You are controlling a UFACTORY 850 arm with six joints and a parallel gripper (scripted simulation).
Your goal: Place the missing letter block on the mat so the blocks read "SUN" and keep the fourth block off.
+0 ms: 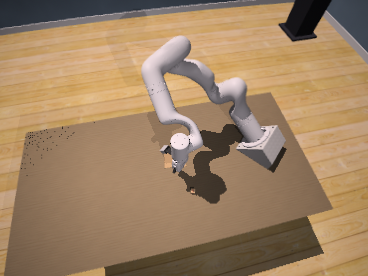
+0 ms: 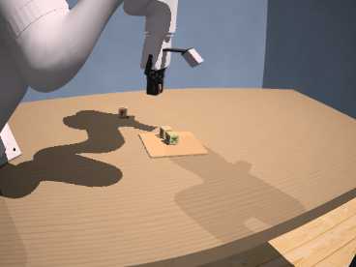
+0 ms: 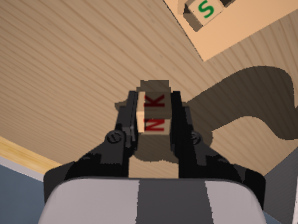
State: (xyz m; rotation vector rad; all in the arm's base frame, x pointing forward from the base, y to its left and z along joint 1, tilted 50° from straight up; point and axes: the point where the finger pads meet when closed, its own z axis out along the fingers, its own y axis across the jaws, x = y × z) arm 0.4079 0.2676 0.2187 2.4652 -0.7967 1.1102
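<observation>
Right now the tan mat is 12 cm to the right of my hand and 12 cm below it. From my hand the other things lie so: N block 1 cm below.
</observation>
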